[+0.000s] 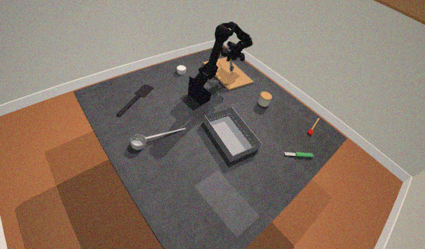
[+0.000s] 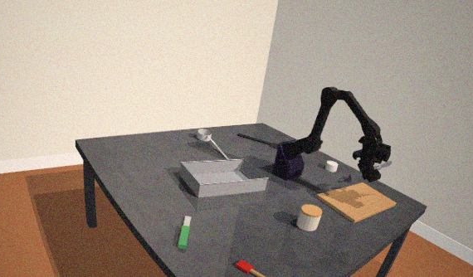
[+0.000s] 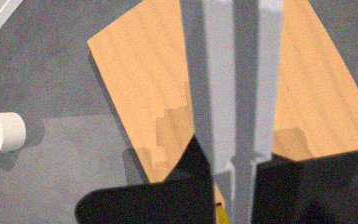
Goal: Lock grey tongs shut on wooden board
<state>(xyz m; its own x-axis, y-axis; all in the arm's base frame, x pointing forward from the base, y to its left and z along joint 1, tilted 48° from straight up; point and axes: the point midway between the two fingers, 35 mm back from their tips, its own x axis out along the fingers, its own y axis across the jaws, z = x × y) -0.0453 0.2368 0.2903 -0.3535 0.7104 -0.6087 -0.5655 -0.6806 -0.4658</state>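
Now: the wooden board 10 cm below my gripper tip, 2 cm ahead of it and 1 cm to the left of it. From my gripper tip the other things lie so: white puck: 26 cm to the right, 21 cm behind, 9 cm below; then grey roasting tin: 46 cm to the right, 42 cm ahead, 8 cm below; then black spatula: 68 cm to the right, 17 cm behind, 10 cm below.
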